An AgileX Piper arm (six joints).
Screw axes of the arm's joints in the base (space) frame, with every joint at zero. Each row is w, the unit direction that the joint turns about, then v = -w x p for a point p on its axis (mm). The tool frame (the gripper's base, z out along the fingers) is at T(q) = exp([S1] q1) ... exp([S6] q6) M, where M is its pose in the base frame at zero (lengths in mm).
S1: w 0 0 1 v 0 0 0
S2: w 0 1 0 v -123 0 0
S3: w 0 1 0 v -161.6 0 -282.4
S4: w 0.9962 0 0.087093 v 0 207.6 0
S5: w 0 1 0 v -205.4 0 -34.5
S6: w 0.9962 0 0.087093 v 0 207.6 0
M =
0.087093 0 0.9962 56.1
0 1 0 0
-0.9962 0 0.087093 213.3
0 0 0 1
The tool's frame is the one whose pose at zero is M.
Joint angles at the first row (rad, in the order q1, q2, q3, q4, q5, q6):
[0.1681, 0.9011, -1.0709, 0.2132, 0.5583, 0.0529]
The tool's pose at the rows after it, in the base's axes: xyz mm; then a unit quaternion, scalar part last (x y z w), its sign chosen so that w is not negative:
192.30 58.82 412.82 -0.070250 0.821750 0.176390 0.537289
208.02 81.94 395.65 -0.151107 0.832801 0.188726 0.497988
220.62 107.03 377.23 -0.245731 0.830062 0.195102 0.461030
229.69 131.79 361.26 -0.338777 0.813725 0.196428 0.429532
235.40 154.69 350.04 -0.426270 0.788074 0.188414 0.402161
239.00 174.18 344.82 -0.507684 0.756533 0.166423 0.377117
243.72 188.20 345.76 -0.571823 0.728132 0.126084 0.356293
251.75 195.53 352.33 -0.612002 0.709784 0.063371 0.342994
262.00 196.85 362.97 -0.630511 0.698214 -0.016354 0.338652
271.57 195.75 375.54 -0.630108 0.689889 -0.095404 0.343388
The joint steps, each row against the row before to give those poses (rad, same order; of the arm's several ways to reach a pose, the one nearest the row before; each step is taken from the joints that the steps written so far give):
[0.0523, 0.0774, -0.0012, 0.1012, 0.0196, -0.1532]
[0.0599, 0.0830, -0.0009, 0.1093, 0.0245, -0.1881]
[0.0623, 0.0862, -0.0043, 0.0966, 0.0294, -0.2098]
[0.0617, 0.0834, -0.0168, 0.0614, 0.0327, -0.1870]
[0.0607, 0.0754, -0.0353, 0.0064, 0.0409, -0.1400]
[0.0570, 0.0648, -0.0568, -0.0542, 0.0530, -0.0902]
[0.0482, 0.0543, -0.0754, -0.1151, 0.0544, -0.0281]
[0.0374, 0.0442, -0.0862, -0.1722, 0.0464, 0.0323]
[0.0277, 0.0331, -0.0823, -0.2050, 0.0352, 0.0632]
[0.0233, 0.0235, -0.0672, -0.2005, 0.0208, 0.0764]

